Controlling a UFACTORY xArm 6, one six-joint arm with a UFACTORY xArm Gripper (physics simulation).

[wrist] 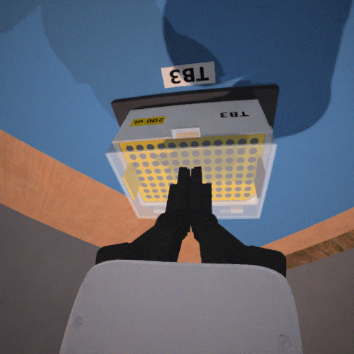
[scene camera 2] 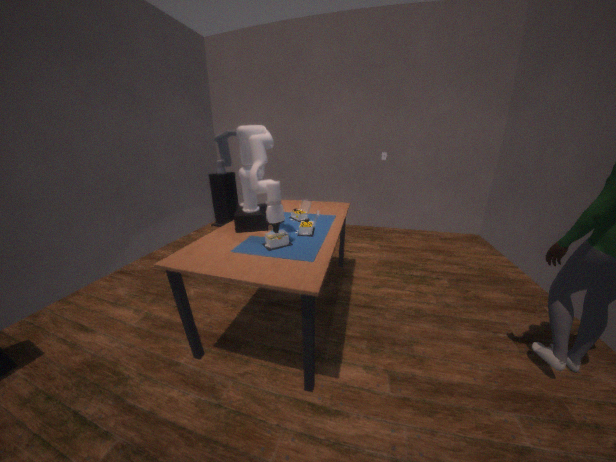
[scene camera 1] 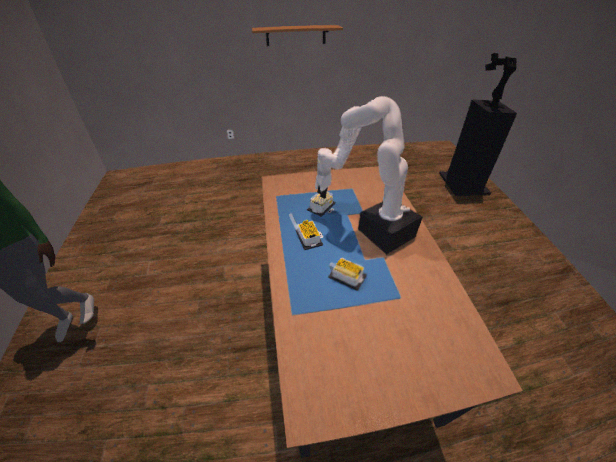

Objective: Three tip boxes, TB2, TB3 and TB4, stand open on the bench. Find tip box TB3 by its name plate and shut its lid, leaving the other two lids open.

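Frame: origin at the arm's base, x ahead, y down, z left, level; centimetres.
Where they show: gripper, fingertip midpoint: [scene camera 2: 276, 232] [scene camera 1: 323, 197]; arm's base at its link origin: [scene camera 2: 251, 209] [scene camera 1: 390, 213].
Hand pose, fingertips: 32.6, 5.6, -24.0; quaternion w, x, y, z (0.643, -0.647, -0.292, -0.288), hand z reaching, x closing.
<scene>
Things, the pixels of their top centre, and the offset from my fingertips, as dx, dy, dz. Level surfaces: height alone.
- Tip box TB3 at its top centre: [scene camera 1: 323, 197] [scene camera 2: 275, 232] -0.1, -0.1, -0.1
- second tip box at its top centre: [scene camera 1: 311, 228] [scene camera 2: 304, 223] +9.4, +1.0, +24.4
- blue mat at its surface level: dy +7.7
- wooden table at its surface level: dy +7.9
Tip box TB3 [scene camera 1: 320, 204] [scene camera 2: 277, 241] [wrist: 192, 120] stands at the mat's far end in scene camera 1; its name plate [wrist: 188, 74] reads TB3 in the wrist view. Its clear lid [wrist: 235, 165] lies over the yellow tip rack; whether it is fully seated I cannot tell. My gripper [scene camera 1: 322, 193] [scene camera 2: 275, 228] [wrist: 191, 179] is shut and empty, fingertips at or close over the lid's top. A second tip box [scene camera 1: 309, 233] [scene camera 2: 306, 229] stands mid-mat, and a third tip box [scene camera 1: 348, 271] [scene camera 2: 299, 215] stands at the other end; both lids are up, their names unreadable.
The boxes stand on a blue mat [scene camera 1: 320, 300] [scene camera 2: 300, 253] on the wooden table [scene camera 1: 380, 360] [scene camera 2: 215, 260]. The arm's black base block [scene camera 1: 389, 230] [scene camera 2: 250, 221] stands beside the mat. A person [scene camera 1: 20, 250] [scene camera 2: 575, 270] is on the floor away from the table.
</scene>
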